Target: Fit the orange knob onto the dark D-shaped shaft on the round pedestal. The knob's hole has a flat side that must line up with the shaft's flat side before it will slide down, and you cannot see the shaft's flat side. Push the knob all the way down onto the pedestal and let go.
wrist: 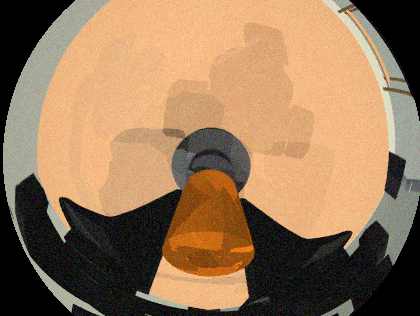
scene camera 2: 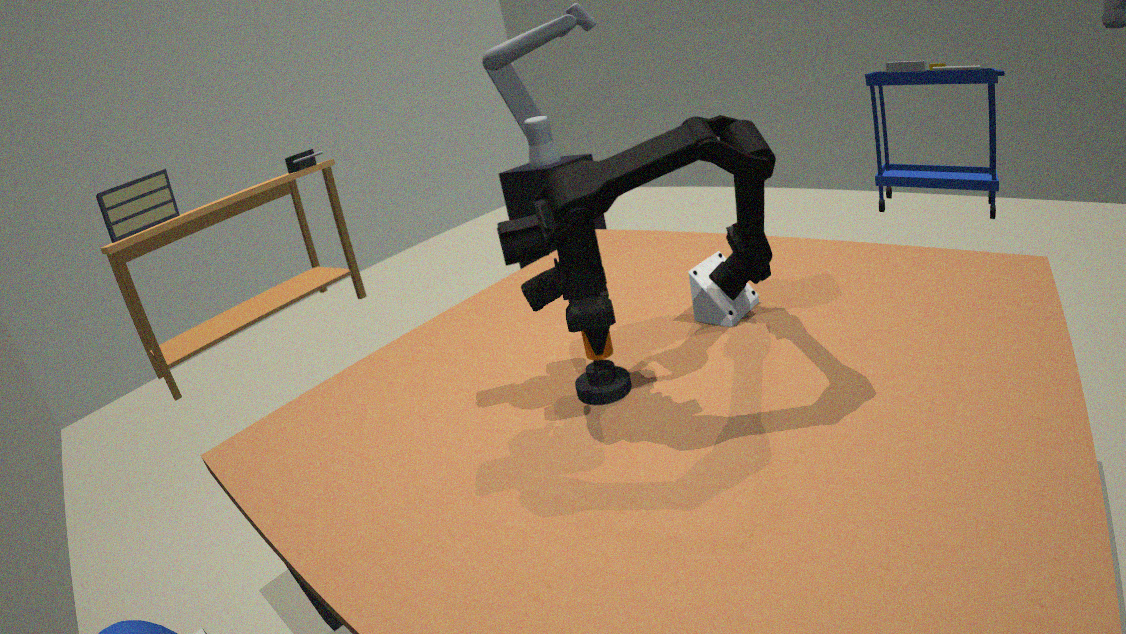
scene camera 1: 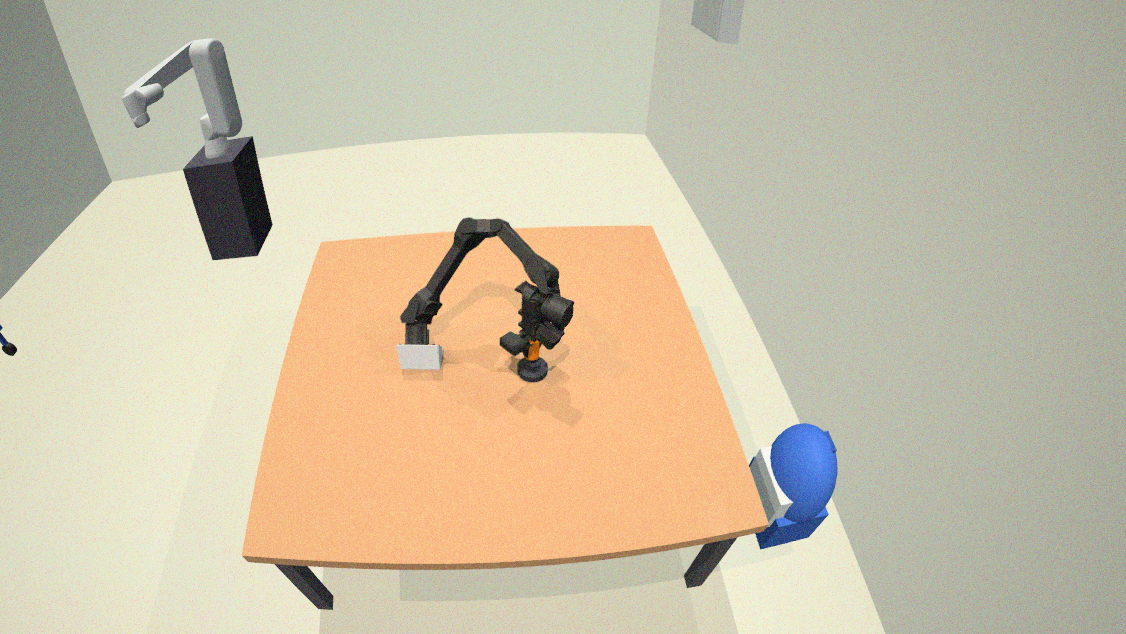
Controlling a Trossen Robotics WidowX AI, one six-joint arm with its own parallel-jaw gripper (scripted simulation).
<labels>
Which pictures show the gripper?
The wrist view, scene camera 2 and scene camera 1: all of them.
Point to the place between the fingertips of the gripper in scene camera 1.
531,352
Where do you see a dark round pedestal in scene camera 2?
603,383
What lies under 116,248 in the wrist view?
The gripper.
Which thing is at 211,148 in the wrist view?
A dark round pedestal.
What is the gripper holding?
An orange knob.
</labels>
